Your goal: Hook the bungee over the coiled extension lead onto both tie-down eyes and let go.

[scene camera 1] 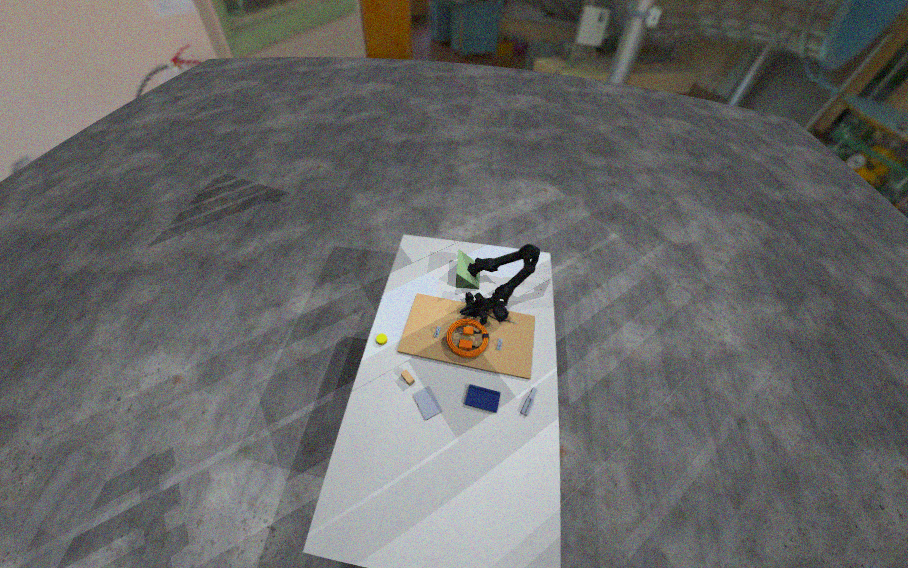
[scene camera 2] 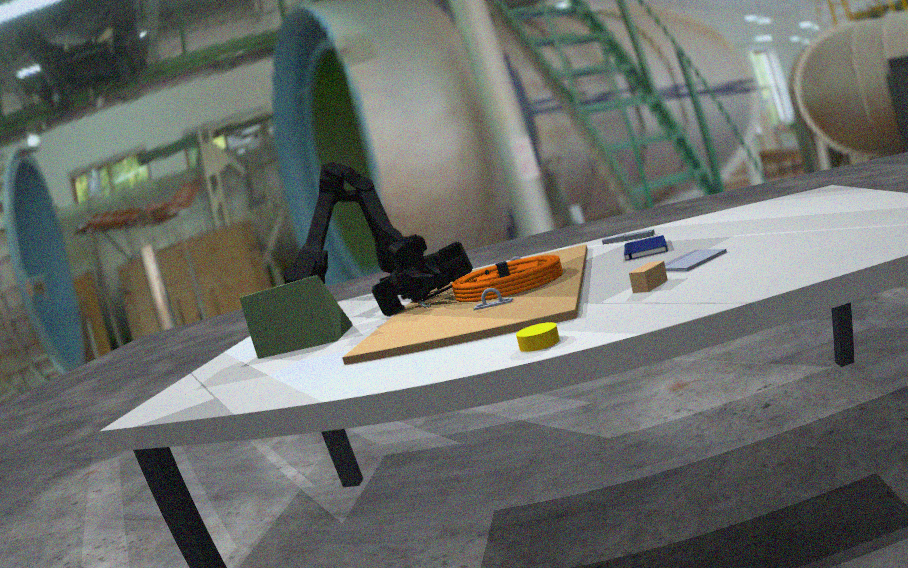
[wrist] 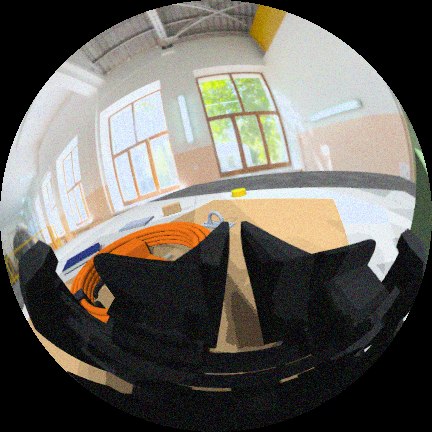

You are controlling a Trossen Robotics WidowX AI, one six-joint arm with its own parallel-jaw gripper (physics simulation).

Scene:
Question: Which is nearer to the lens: the tan block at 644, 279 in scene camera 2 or the grey pad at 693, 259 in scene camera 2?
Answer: The tan block.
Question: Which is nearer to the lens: the yellow disc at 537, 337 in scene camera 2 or the tan block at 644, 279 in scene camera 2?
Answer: The yellow disc.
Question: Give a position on an orange coiled extension lead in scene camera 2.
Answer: At 516, 276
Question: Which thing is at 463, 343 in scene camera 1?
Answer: An orange coiled extension lead.

